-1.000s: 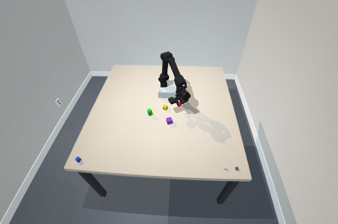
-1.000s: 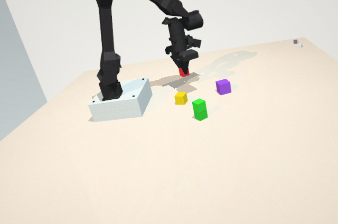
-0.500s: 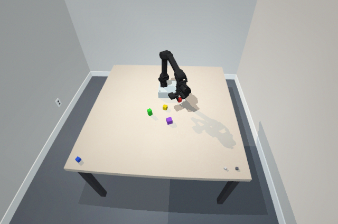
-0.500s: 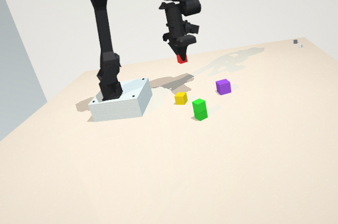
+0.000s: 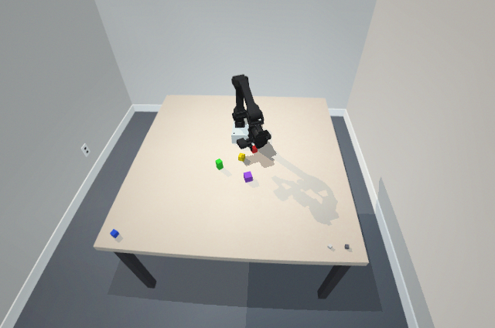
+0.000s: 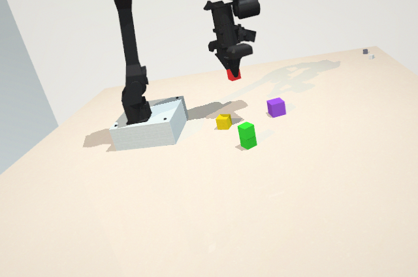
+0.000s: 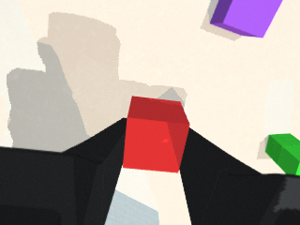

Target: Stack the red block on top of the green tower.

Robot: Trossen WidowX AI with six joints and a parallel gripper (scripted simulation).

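The yellow block is 5 cm behind my gripper tip, 7 cm to the right of it and 11 cm below it. Also, from my gripper tip: blue block (45 cm ahead, 70 cm to the right, 11 cm below); then red block (1 cm above); then purple block (11 cm ahead, 4 cm to the right, 11 cm below).
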